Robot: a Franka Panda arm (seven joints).
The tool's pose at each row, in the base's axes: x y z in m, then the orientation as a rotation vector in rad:
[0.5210 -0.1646 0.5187 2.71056 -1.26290 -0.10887]
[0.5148 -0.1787 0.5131 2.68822 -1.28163 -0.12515]
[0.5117 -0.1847 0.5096 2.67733 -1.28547 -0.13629]
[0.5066 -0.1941 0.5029 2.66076 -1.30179 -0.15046]
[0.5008 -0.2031 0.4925 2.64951 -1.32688 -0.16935]
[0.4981 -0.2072 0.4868 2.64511 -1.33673 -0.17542]
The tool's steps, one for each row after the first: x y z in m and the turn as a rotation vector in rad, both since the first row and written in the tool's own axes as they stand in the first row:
[0.0068 0.0127 0.0078 -0.01521 -0.00667 0.01719]
[0.0094 0.0183 0.0123 -0.02541 -0.01082 0.02234]
[0.0134 0.0270 0.0205 -0.03598 -0.01784 0.03651]
[0.0166 0.0354 0.0324 -0.03949 -0.03164 0.05387]
[0.0180 0.0391 0.0388 -0.04045 -0.03625 0.06074]

